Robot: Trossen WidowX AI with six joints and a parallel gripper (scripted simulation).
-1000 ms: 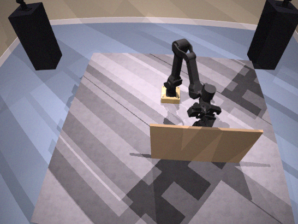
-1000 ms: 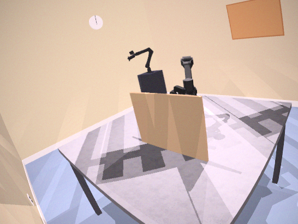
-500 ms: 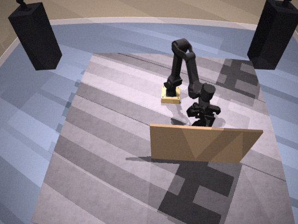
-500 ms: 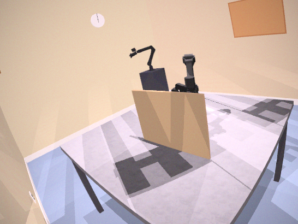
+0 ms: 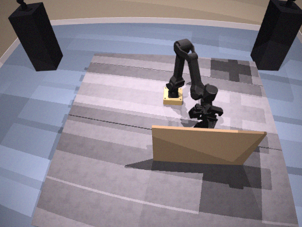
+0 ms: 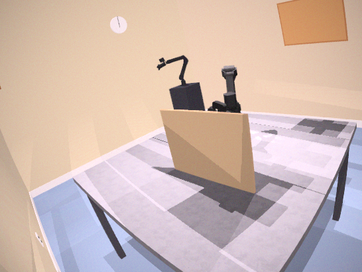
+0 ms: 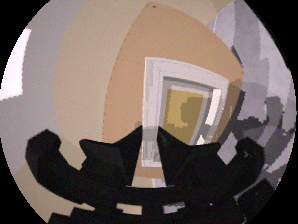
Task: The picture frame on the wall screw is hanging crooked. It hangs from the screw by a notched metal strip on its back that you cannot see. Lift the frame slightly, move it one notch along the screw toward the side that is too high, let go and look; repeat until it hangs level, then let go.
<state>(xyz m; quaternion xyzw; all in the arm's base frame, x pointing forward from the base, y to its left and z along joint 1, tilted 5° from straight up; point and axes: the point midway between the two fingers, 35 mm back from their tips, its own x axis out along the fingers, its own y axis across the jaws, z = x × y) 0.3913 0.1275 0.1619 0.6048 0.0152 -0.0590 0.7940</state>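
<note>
Right now my gripper tip is 5 cm above the picture frame and 2 cm to the left of it. From my gripper tip the other things lie so: tan wall panel (7 cm below, 2 cm ahead, 1 cm to the right).
</note>
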